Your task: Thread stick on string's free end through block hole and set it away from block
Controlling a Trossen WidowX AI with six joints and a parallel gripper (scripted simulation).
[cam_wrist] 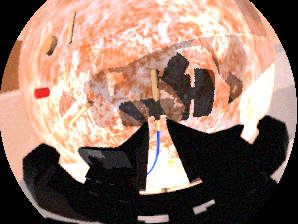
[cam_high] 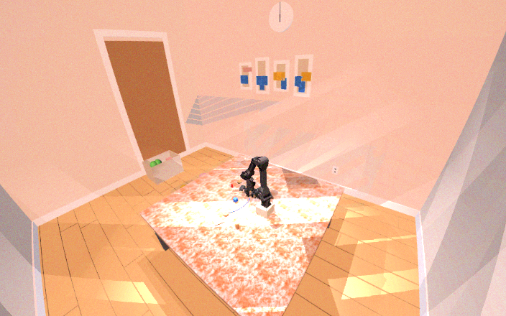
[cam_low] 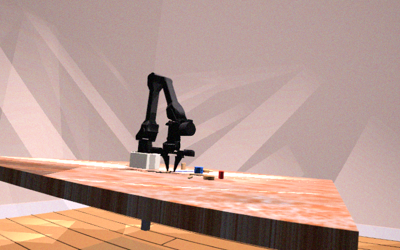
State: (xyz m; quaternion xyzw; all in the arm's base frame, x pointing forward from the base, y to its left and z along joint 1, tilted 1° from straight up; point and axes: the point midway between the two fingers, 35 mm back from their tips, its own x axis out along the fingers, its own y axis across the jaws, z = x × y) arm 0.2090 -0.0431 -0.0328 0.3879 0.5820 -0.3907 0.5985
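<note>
The round button lies 10 mm ahead of my gripper tip and 280 mm to the left of it. Also, from my gripper tip: flat round wooden button (240 mm ahead, 90 mm to the right); red cylinder (240 mm ahead, 10 mm to the left, 10 mm above); thin wooden stick (10 mm ahead, 10 mm to the right).
</note>
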